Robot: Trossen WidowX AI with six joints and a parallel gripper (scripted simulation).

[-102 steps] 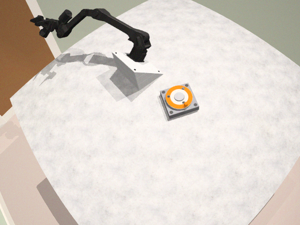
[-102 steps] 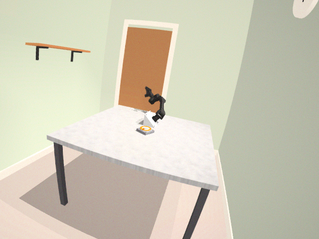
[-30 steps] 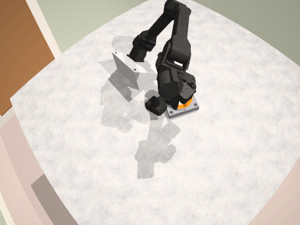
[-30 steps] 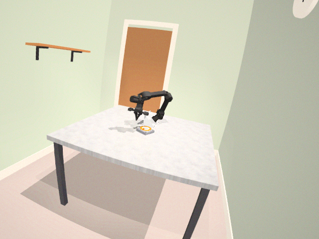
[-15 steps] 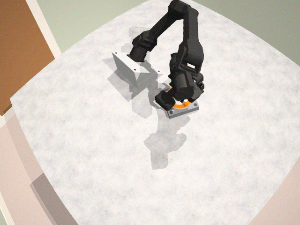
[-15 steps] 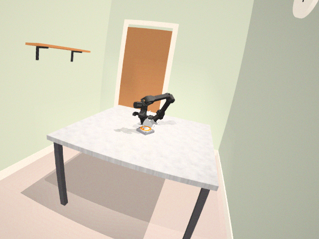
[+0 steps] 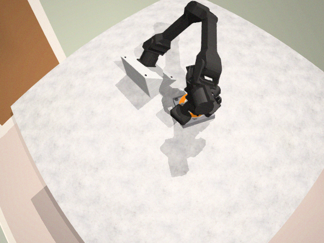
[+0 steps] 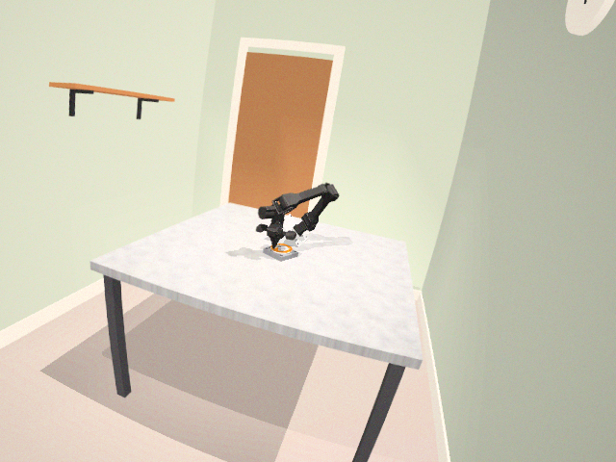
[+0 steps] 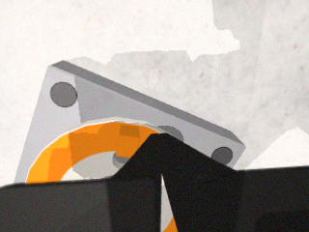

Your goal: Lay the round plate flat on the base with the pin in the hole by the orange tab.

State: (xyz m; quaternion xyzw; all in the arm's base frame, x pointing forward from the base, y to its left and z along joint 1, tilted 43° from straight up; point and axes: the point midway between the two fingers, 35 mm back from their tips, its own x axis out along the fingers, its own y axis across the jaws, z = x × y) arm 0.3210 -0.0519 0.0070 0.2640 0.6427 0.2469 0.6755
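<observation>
The round plate lies 2 cm to the left of my gripper tip and 2 cm behind it.
</observation>
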